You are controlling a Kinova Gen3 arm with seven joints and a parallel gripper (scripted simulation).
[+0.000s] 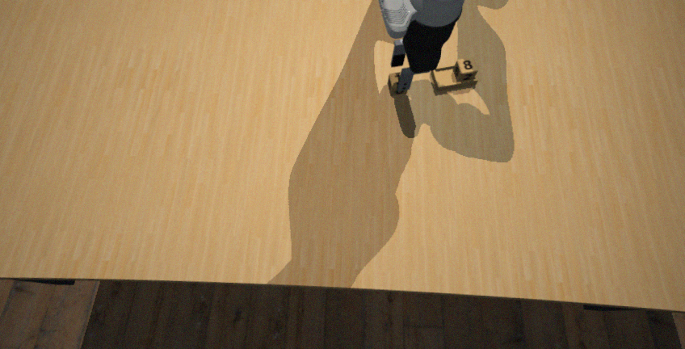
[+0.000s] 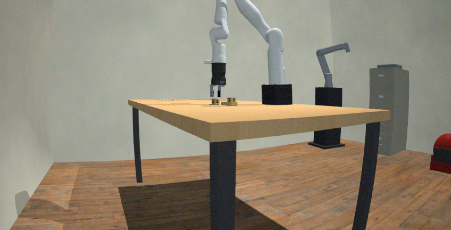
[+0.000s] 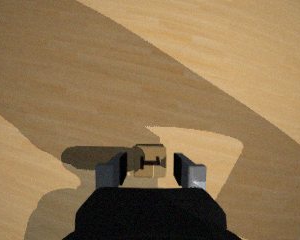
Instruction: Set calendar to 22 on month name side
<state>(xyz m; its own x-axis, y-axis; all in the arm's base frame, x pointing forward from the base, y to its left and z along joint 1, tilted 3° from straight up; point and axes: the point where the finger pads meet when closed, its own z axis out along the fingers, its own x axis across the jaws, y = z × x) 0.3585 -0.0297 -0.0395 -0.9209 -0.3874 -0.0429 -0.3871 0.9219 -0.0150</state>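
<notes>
The wooden number cube lies 50 mm behind my hand, 120 mm to the left of it and 30 mm below it. From my hand the other things lie so: wooden calendar tray: 40 mm behind, 100 mm to the left, 50 mm below.
</notes>
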